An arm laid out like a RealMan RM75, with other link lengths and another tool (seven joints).
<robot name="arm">
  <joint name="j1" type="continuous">
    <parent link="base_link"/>
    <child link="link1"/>
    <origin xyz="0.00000 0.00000 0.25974" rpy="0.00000 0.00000 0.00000"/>
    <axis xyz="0 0 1"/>
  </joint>
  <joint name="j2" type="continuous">
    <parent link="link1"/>
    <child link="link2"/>
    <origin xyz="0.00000 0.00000 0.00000" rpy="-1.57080 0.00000 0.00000"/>
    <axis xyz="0 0 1"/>
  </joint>
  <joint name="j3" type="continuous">
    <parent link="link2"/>
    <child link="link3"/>
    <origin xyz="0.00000 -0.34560 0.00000" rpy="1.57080 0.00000 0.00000"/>
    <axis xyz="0 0 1"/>
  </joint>
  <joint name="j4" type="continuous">
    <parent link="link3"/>
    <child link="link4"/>
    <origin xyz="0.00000 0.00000 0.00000" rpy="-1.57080 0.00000 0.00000"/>
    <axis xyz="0 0 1"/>
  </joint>
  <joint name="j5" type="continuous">
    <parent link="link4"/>
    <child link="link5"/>
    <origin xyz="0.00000 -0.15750 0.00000" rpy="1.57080 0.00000 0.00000"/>
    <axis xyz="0 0 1"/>
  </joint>
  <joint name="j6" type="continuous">
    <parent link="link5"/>
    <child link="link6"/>
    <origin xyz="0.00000 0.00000 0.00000" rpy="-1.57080 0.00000 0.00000"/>
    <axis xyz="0 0 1"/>
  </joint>
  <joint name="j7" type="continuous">
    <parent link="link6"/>
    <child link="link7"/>
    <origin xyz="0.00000 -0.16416 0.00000" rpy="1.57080 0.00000 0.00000"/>
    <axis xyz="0 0 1"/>
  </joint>
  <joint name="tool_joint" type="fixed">
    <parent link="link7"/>
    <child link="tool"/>
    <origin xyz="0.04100 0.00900 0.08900" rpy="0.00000 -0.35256 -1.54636"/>
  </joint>
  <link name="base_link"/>
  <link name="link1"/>
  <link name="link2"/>
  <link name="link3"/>
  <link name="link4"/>
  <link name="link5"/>
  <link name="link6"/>
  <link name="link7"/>
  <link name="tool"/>
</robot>
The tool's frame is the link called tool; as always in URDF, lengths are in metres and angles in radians. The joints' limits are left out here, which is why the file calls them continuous.
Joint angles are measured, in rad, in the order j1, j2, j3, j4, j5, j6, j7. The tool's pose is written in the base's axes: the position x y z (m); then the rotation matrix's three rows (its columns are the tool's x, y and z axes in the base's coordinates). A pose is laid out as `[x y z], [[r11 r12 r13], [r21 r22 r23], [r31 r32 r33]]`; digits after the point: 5 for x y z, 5 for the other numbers.
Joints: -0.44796 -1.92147 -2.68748 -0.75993 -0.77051 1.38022 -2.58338
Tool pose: [-0.43096 0.42124 0.01020], [[-0.96630 -0.14560 0.21229], [0.00952 0.80390 0.59469], [-0.25724 0.57667 -0.77542]]
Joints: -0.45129 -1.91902 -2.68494 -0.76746 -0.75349 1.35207 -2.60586
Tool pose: [-0.43834 0.42492 0.01592], [[-0.97229 -0.15096 0.17850], [-0.01052 0.79103 0.61168], [-0.23354 0.59285 -0.77070]]
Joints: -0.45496 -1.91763 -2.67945 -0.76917 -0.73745 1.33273 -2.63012
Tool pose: [-0.44370 0.42673 0.01804], [[-0.97482 -0.16171 0.15353], [-0.03253 0.78430 0.61953], [-0.22060 0.59893 -0.76982]]
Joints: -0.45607 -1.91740 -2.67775 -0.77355 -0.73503 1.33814 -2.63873
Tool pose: [-0.44304 0.42671 0.01799], [[-0.97418 -0.16538 0.15367], [-0.03595 0.78564 0.61763], [-0.22288 0.59617 -0.77131]]
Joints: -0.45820 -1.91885 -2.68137 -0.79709 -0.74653 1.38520 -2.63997
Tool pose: [-0.43206 0.42629 0.01731], [[-0.96966 -0.15799 0.18657], [-0.01389 0.79751 0.60314], [-0.24408 0.58225 -0.77551]]
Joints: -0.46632 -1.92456 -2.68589 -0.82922 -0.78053 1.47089 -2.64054
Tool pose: [-0.40710 0.42604 0.01289], [[-0.95399 -0.14469 0.26260], [0.03253 0.82072 0.57041], [-0.29806 0.55271 -0.77825]]
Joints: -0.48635 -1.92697 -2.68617 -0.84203 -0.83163 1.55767 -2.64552
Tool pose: [-0.37446 0.42827 0.00775], [[-0.92423 -0.12928 0.35928], [0.08588 0.84645 0.52550], [-0.37205 0.51654 -0.77121]]
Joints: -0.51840 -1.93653 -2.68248 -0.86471 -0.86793 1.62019 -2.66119
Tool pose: [-0.34177 0.43441 0.00299], [[-0.89544 -0.10070 0.43365], [0.13533 0.86641 0.48064], [-0.42412 0.48907 -0.76219]]
